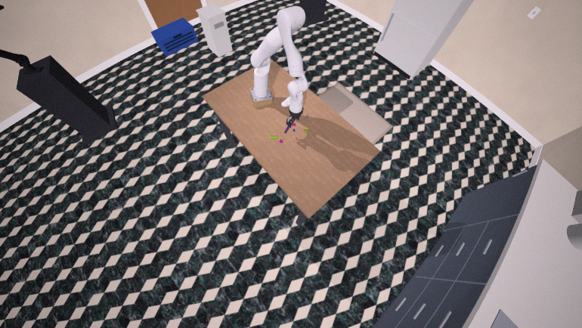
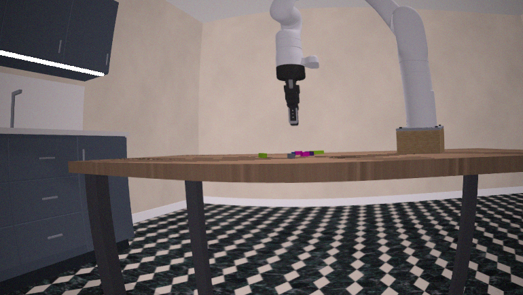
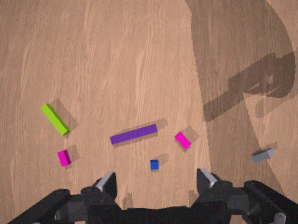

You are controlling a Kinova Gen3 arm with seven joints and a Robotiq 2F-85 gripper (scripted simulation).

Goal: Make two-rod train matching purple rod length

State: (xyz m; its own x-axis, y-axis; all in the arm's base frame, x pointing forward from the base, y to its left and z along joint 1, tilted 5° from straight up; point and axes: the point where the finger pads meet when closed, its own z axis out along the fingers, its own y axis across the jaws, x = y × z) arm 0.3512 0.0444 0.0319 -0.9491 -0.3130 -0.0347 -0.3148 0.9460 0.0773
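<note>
My hand is 80 mm above the blue rod. Round my hand: purple rod (30 mm behind, 40 mm to the right, 80 mm below); then grey rod (40 mm behind, 140 mm to the left, 80 mm below).
</note>
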